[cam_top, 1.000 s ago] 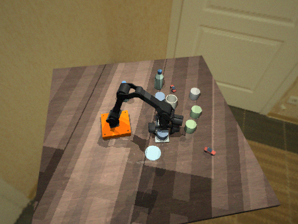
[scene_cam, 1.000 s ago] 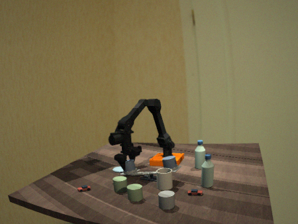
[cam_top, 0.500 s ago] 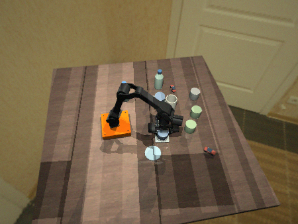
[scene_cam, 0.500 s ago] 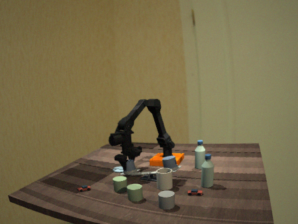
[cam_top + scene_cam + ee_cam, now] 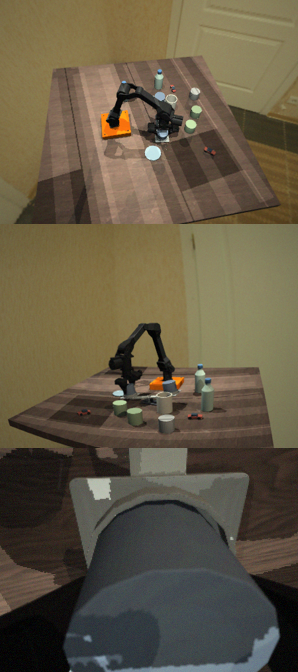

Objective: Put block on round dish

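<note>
Right now my gripper tip is 1 cm above the pale green block. The rest, counted from my gripper tip: blue-grey cup 2 cm to the right, 1 cm above; pale blue round dish 9 cm to the right, 9 cm behind, 5 cm below; balance beam 13 cm to the left, 4 cm ahead, 1 cm below.
</note>
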